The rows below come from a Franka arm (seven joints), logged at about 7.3 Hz.
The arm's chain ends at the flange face. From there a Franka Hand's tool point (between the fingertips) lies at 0.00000 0.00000 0.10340 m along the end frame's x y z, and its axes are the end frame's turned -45 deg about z.
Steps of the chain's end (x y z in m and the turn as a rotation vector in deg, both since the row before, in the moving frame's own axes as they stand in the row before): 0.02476, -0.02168, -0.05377, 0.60, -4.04, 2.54; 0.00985, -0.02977, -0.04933, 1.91, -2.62, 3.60; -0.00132, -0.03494, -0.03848, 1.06, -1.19, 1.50; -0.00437, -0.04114, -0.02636, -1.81, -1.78, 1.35; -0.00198, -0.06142, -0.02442, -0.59, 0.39, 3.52
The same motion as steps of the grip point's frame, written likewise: 0.02858, -0.00383, -0.05403, 3.28, -2.43, 2.54; 0.02729, -0.01989, -0.04950, 3.20, -0.50, 3.60; 0.02364, -0.02851, -0.03852, 1.59, -0.09, 1.50; 0.02142, -0.03220, -0.02646, -0.02, -2.54, 1.35; 0.04174, -0.04359, -0.02443, -0.69, -0.14, 3.52
